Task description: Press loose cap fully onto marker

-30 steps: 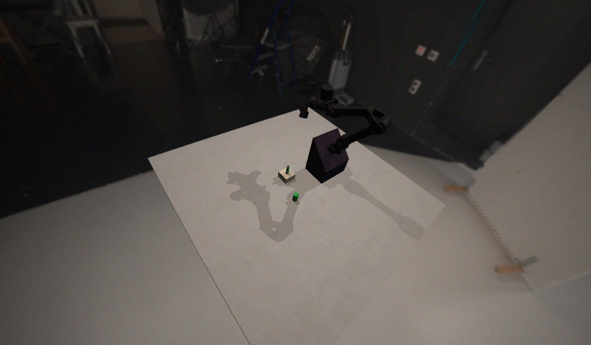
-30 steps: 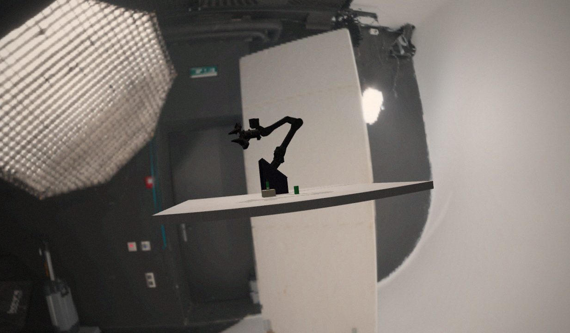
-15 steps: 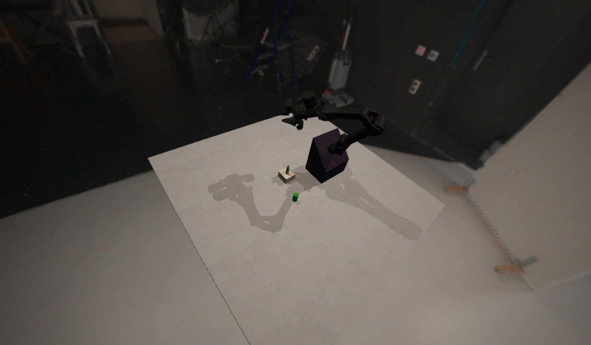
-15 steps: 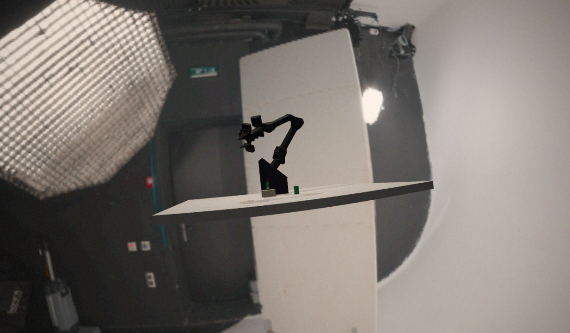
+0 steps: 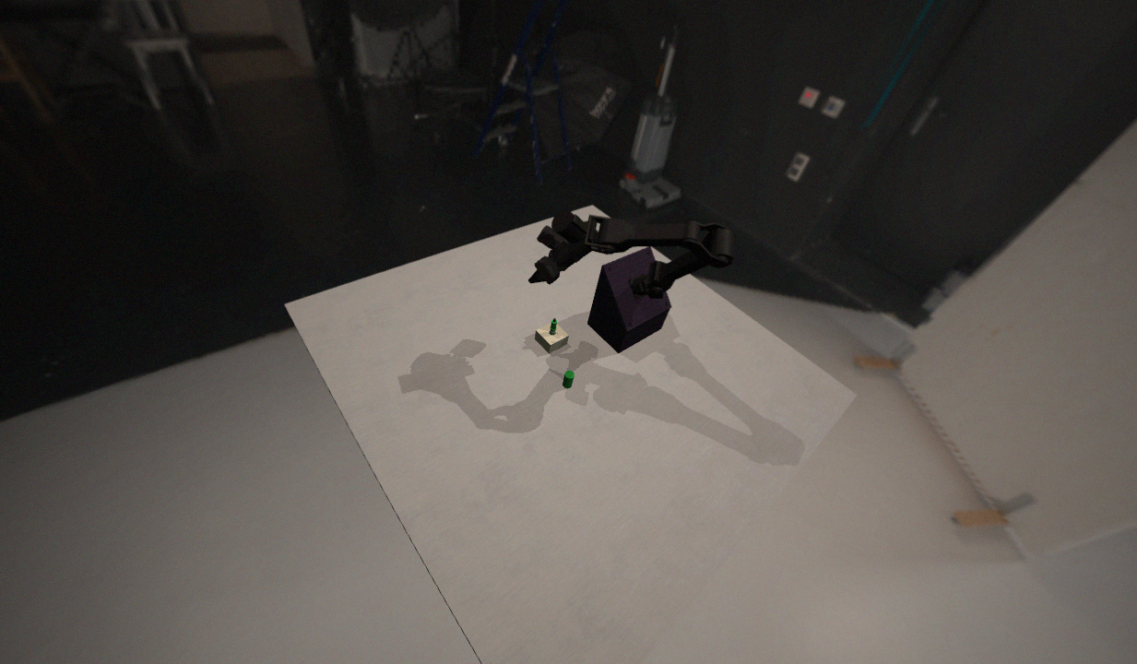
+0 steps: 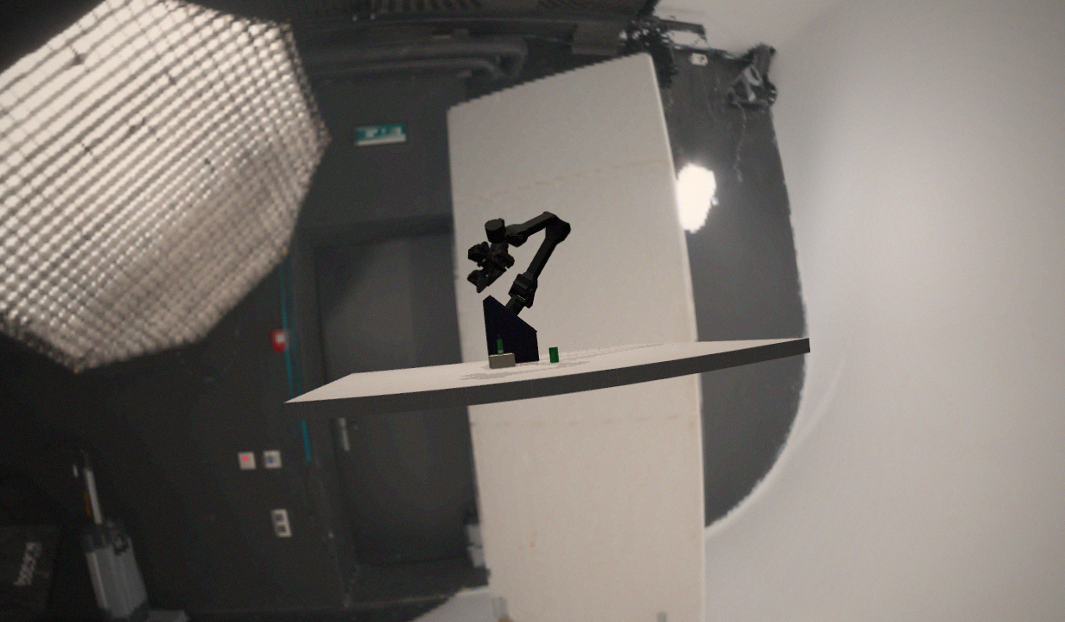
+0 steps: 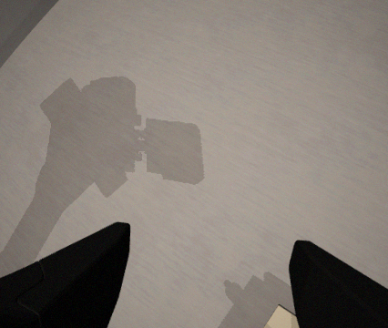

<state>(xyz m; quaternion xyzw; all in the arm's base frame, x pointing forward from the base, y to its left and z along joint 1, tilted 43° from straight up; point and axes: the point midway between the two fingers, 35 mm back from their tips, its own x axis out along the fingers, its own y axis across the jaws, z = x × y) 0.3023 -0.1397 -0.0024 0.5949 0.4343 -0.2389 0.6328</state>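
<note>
Now: the green cap 220 mm below my gripper tip and 200 mm to the left of it. Round my gripper tip: beige holder block: 230 mm below, 60 mm behind, 40 mm to the left.
</note>
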